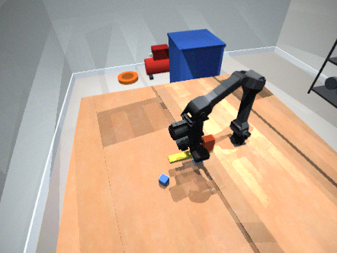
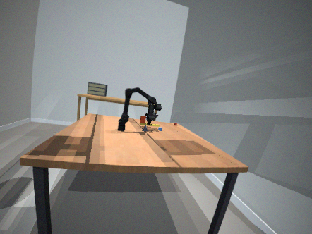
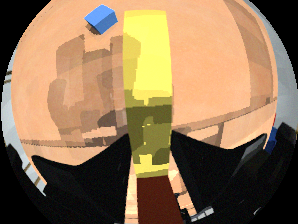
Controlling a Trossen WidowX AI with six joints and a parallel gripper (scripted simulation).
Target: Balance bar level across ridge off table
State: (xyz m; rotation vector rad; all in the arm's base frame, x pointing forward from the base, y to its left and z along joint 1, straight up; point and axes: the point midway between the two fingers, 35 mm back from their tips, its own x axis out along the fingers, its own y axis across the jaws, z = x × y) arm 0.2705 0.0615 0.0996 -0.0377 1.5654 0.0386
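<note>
Now: the dark ridge 40 mm below my gripper tip and 30 mm behind it. Also, from my gripper tip: small red piece 470 mm ahead, 440 mm to the left, 50 mm below; then small blue cube 150 mm ahead, 70 mm to the left, 50 mm below.
</note>
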